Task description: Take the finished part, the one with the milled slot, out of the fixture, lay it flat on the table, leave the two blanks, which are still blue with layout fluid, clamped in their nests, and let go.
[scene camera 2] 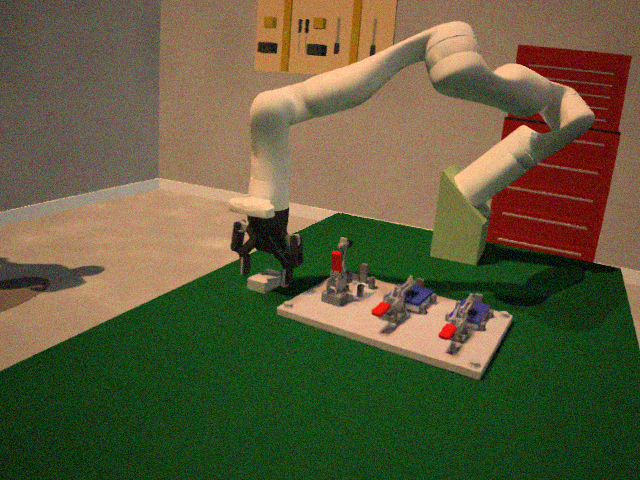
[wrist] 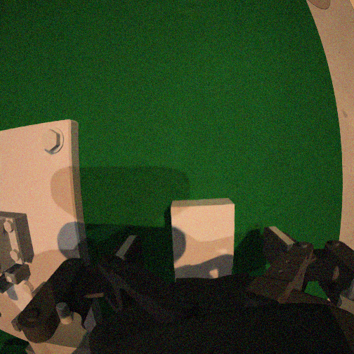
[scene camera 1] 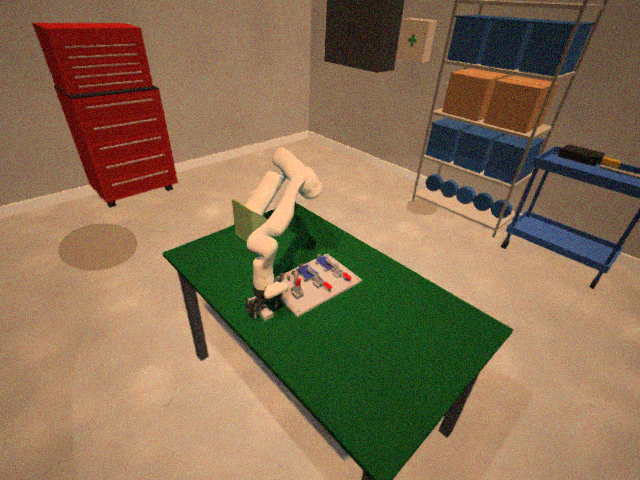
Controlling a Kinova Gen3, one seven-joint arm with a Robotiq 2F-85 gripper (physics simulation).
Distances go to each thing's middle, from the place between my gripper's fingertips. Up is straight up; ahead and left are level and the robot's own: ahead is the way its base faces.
My gripper is now 10 mm past the finished part (wrist: 202, 230). The rest, counted from my hand: fixture plate (scene camera 2: 416, 337) 20 mm behind, 260 mm to the left, 10 mm below.
